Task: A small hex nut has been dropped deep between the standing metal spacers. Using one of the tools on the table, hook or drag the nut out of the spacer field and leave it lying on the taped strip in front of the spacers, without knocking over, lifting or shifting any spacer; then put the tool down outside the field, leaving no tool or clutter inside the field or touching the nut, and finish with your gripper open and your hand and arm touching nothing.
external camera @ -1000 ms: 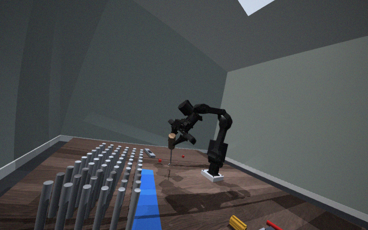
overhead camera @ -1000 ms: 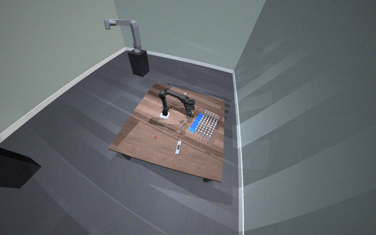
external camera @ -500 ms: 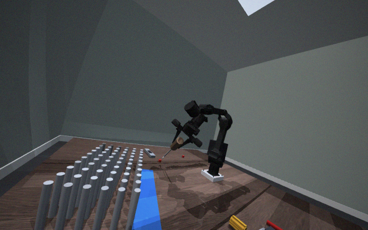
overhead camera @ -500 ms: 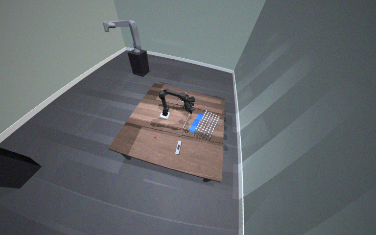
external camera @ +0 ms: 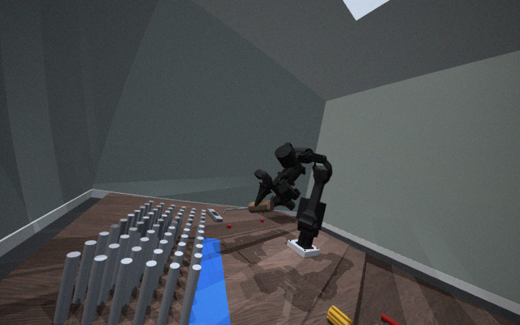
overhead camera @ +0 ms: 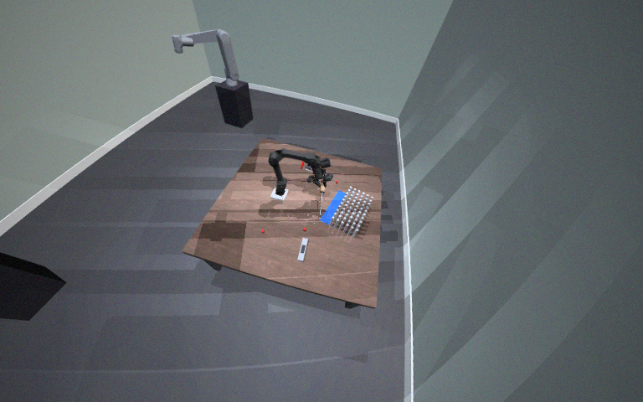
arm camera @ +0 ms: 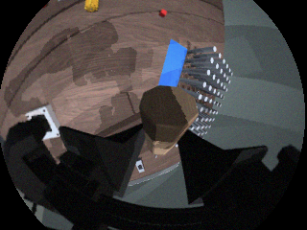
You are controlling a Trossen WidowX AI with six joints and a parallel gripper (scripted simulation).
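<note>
Now: gripper tip 120 mm short of the blue taped strip, 10 mm to the right of it and 190 mm above it. The rest, counted from my gripper tip: red tool: 310 mm behind, 380 mm to the left, 180 mm below; grey flat bar: 30 mm ahead, 430 mm to the right, 170 mm below; yellow object: 140 mm behind, 270 mm to the left, 170 mm below.
</note>
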